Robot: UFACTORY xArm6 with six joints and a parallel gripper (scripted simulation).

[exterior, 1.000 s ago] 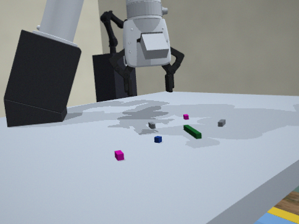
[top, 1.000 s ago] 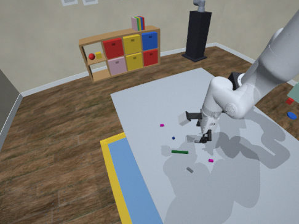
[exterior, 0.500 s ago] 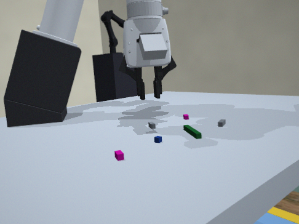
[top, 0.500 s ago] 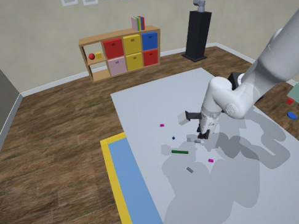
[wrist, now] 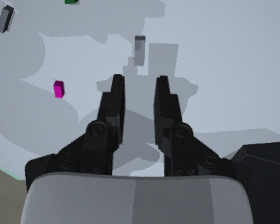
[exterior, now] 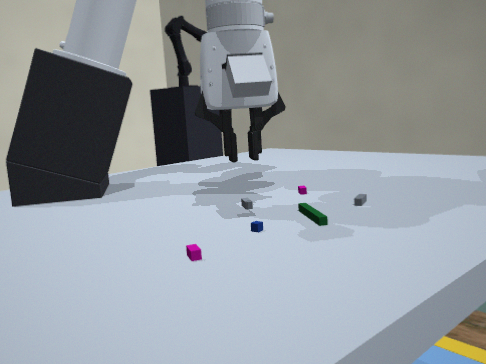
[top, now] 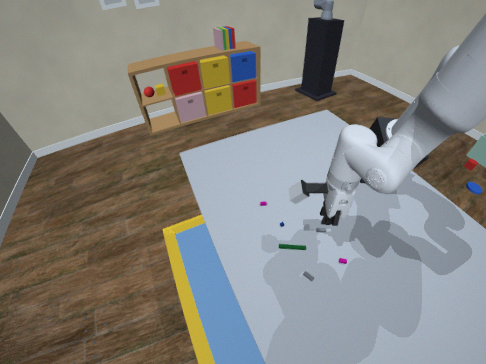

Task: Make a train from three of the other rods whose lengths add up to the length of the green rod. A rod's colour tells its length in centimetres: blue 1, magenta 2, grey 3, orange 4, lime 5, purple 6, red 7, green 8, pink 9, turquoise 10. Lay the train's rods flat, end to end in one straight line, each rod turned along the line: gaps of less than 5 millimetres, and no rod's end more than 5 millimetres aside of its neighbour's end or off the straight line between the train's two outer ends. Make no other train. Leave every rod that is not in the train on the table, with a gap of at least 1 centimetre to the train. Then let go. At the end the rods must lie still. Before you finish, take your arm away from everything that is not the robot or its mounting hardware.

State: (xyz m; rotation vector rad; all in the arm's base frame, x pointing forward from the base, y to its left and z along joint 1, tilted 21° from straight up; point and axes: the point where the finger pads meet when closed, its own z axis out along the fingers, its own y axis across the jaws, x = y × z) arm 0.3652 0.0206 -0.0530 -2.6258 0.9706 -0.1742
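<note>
Now: hand 110 mm short of the green rod, 80 mm above it and 10 mm to the left of it. From my hand the other things lie so: blue rod 90 mm to the right, 90 mm ahead, 80 mm below.
</note>
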